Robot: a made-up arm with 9 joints.
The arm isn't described. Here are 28 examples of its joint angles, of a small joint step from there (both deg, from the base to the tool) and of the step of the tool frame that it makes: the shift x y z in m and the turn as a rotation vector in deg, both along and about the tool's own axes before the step.
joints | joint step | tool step
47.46 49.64 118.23 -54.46 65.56 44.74 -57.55 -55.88 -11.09 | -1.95 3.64 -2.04 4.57 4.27 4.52 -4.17 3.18 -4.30 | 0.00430 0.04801 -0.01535 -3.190 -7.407 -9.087
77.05 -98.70 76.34 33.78 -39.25 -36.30 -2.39 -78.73 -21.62 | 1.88 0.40 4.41 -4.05 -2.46 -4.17 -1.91 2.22 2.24 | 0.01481 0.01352 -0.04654 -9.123 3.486 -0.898
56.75 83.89 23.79 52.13 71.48 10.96 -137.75 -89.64 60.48 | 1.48 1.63 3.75 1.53 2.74 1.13 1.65 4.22 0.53 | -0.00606 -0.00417 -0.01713 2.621 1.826 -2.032
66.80 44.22 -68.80 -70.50 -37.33 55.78 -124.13 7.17 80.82 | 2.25 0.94 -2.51 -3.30 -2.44 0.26 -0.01 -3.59 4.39 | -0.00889 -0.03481 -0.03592 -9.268 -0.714 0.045
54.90 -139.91 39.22 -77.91 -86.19 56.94 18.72 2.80 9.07 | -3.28 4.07 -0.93 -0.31 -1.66 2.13 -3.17 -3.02 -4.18 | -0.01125 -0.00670 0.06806 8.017 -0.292 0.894
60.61 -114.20 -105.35 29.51 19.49 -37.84 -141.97 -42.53 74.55 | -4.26 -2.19 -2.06 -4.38 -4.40 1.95 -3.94 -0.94 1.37 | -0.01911 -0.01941 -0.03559 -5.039 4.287 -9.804
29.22 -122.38 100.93 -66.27 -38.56 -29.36 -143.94 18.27 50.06 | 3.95 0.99 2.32 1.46 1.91 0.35 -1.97 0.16 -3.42 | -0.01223 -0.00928 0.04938 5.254 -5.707 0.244
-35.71 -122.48 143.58 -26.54 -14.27 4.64 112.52 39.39 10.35 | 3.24 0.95 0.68 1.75 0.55 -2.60 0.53 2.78 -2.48 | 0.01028 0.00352 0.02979 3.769 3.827 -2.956
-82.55 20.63 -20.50 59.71 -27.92 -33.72 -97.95 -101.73 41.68 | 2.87 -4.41 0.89 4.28 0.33 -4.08 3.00 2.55 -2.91 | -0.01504 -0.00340 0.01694 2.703 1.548 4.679
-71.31 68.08 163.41 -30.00 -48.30 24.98 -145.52 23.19 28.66 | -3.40 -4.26 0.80 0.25 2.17 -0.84 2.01 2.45 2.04 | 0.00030 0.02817 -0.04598 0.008 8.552 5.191
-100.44 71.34 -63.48 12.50 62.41 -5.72 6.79 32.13 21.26 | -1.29 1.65 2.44 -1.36 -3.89 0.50 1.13 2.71 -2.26 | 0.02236 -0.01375 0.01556 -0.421 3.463 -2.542
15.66 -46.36 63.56 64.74 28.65 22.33 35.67 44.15 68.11 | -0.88 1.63 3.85 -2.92 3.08 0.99 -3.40 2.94 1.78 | 0.03767 -0.00188 -0.03270 0.329 -1.021 -4.652
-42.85 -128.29 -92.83 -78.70 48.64 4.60 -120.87 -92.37 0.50 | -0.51 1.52 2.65 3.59 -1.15 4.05 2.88 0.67 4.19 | 0.04937 0.01722 -0.04966 -7.449 7.995 -1.834
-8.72 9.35 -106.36 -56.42 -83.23 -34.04 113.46 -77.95 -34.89 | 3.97 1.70 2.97 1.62 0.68 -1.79 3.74 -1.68 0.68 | -0.04391 -0.01411 0.02922 5.723 1.621 5.841
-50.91 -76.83 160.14 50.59 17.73 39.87 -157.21 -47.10 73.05 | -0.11 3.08 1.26 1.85 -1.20 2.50 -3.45 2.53 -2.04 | 0.02114 -0.07256 -0.00470 -4.029 2.382 -9.729
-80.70 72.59 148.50 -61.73 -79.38 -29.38 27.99 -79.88 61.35 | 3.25 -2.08 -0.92 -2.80 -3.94 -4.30 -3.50 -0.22 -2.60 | 0.00454 -0.02768 0.01008 -1.863 -2.626 0.525
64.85 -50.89 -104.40 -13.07 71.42 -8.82 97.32 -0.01 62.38 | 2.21 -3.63 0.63 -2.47 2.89 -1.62 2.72 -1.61 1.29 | -0.04462 0.03155 -0.04545 -7.312 -0.357 8.408
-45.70 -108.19 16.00 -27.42 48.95 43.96 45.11 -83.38 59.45 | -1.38 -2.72 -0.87 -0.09 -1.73 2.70 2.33 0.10 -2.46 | 0.06303 -0.03180 0.02705 3.943 -1.518 -6.077
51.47 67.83 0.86 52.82 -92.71 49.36 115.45 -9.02 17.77 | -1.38 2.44 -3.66 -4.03 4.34 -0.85 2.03 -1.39 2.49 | -0.02536 0.03354 -0.13168 -6.505 11.198 7.556
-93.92 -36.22 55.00 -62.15 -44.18 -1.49 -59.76 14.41 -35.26 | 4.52 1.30 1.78 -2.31 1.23 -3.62 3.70 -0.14 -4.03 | -0.01250 -0.01675 0.05284 8.126 10.937 8.185
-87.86 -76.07 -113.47 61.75 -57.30 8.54 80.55 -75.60 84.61 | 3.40 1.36 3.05 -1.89 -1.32 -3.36 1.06 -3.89 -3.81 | -0.04327 -0.01800 0.02850 0.207 -0.709 4.797
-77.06 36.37 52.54 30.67 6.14 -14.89 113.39 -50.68 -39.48 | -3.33 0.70 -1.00 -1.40 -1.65 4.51 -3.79 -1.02 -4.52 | -0.05603 0.02667 0.04459 1.777 -8.728 5.567
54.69 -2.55 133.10 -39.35 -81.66 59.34 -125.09 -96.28 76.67 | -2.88 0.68 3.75 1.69 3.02 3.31 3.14 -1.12 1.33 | 0.00318 0.01185 -0.01696 -1.490 -1.760 -1.427
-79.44 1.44 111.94 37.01 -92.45 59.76 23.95 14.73 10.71 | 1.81 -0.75 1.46 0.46 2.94 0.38 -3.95 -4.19 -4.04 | -0.04753 -0.01244 0.05090 5.649 -2.028 5.236
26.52 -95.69 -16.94 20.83 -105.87 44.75 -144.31 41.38 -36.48 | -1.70 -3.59 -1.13 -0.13 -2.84 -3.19 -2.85 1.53 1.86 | -0.04180 -0.04819 0.04580 4.233 -4.419 -0.496
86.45 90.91 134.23 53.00 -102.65 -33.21 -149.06 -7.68 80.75 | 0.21 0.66 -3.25 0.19 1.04 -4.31 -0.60 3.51 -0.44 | -0.03211 0.01068 -0.01532 2.226 0.668 5.241
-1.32 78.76 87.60 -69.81 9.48 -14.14 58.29 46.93 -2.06 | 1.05 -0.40 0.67 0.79 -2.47 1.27 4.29 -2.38 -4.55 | 0.00355 0.01086 0.03646 4.493 3.205 2.685
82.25 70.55 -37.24 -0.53 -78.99 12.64 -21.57 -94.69 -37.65 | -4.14 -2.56 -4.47 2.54 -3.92 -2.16 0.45 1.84 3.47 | 0.04137 -0.04261 -0.02066 -4.930 -3.876 -6.688
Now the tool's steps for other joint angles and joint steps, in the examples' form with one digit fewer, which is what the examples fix.
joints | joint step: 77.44 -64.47 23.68 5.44 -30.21 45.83 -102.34 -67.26 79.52 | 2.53 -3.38 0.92 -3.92 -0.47 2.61 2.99 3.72 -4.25
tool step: -0.0039 -0.0039 0.0414 6.99 0.14 -0.97
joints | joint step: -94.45 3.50 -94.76 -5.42 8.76 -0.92 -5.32 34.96 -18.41 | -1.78 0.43 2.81 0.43 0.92 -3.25 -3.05 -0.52 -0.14
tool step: -0.0291 0.0001 0.0048 -1.25 -2.27 5.08
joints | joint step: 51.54 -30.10 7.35 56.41 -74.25 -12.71 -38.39 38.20 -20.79 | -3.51 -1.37 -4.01 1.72 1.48 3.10 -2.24 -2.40 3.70
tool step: 0.0252 -0.0352 -0.0650 -8.23 -2.35 -3.76
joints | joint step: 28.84 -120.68 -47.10 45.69 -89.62 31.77 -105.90 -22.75 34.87 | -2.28 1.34 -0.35 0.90 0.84 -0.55 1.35 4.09 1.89
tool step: 0.0051 -0.0024 -0.0263 -1.55 0.74 -1.44
